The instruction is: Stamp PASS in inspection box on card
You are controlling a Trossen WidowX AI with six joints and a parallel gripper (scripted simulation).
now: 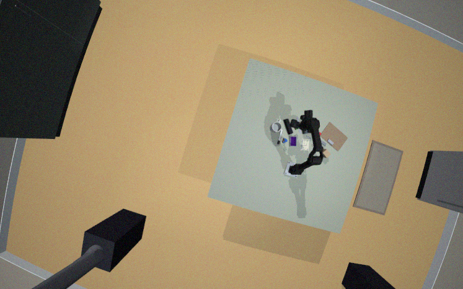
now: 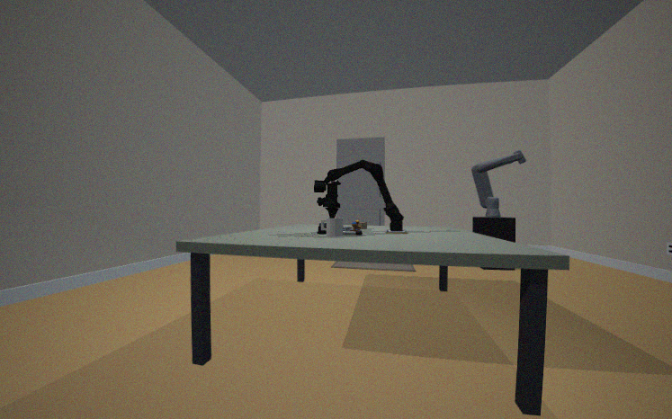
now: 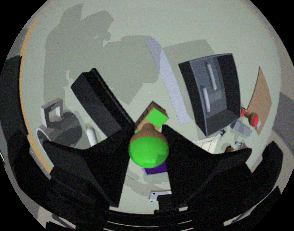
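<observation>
Now: the purple ink pad 12 cm behind my gripper tip, 2 cm to the right of it and 6 cm below it. Also, from my gripper tip: black bar: 6 cm to the left, 5 cm below; then green-knobbed stamp: right at my gripper tip; then grey ruler: 4 cm ahead, 3 cm to the right, 7 cm below.
</observation>
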